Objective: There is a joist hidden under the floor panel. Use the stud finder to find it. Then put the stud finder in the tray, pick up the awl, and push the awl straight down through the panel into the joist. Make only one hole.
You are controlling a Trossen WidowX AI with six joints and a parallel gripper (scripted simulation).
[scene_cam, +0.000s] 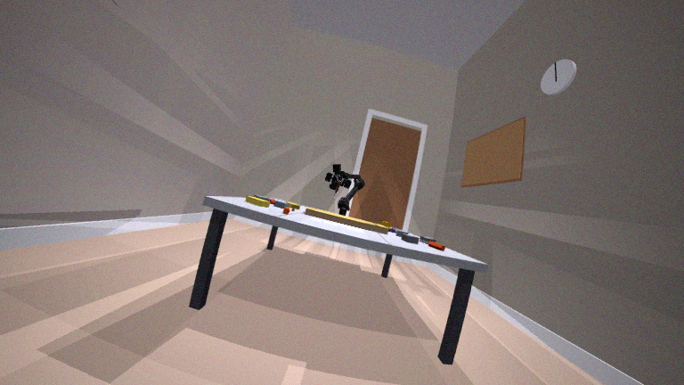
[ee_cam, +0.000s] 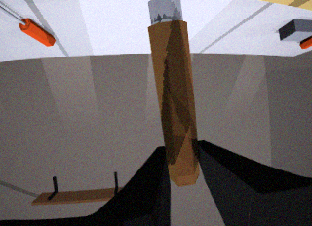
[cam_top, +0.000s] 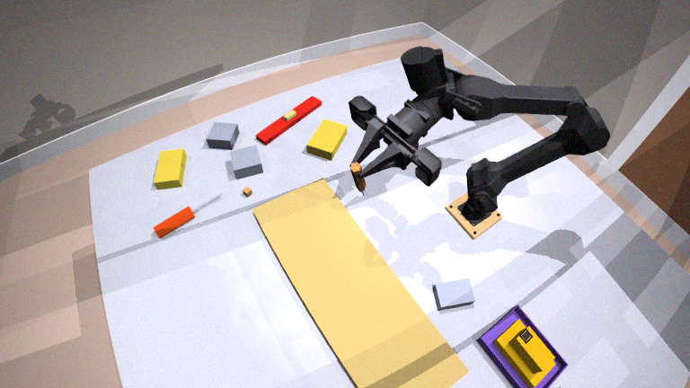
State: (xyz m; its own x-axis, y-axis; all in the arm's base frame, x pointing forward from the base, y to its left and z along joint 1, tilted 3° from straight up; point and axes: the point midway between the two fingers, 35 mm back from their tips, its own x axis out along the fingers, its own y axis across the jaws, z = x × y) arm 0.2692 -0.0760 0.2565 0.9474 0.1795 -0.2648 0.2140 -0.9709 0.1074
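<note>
The awl lies 50 mm below my gripper tip, 20 mm behind it and 10 mm to the right of it. From my gripper tip the other things lie so: yellow stud finder (380 mm to the left, 200 mm below, 180 mm behind); grey block (240 mm below, 210 mm to the left, 130 mm behind); small brown cube (240 mm below, 230 mm to the right, 140 mm ahead).
</note>
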